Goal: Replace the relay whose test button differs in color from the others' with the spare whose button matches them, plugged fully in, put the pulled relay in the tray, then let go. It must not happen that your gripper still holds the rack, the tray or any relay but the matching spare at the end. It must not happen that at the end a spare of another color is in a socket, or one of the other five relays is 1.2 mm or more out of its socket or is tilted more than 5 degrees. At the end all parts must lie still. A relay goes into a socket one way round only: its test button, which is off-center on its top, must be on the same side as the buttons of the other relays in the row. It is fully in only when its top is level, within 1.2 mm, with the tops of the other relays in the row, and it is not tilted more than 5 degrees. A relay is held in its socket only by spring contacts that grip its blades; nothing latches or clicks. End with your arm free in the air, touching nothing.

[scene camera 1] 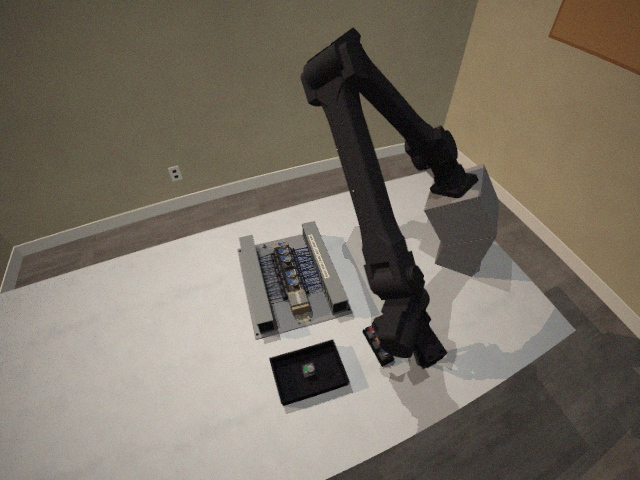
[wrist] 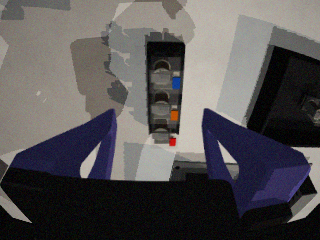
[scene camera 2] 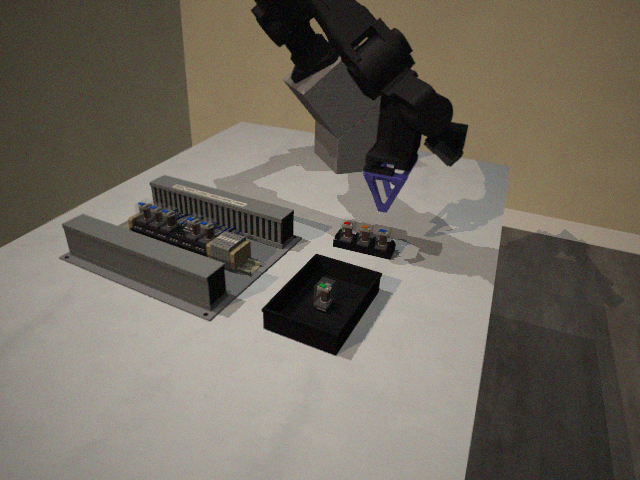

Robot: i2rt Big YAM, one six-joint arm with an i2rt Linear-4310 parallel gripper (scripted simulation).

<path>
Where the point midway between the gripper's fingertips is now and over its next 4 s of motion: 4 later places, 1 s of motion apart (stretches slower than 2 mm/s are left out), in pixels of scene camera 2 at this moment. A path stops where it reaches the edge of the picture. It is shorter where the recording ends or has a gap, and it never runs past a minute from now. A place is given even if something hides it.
My gripper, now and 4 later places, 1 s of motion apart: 386, 204; 387, 203; 386, 205; 384, 226; 385, 227
</path>
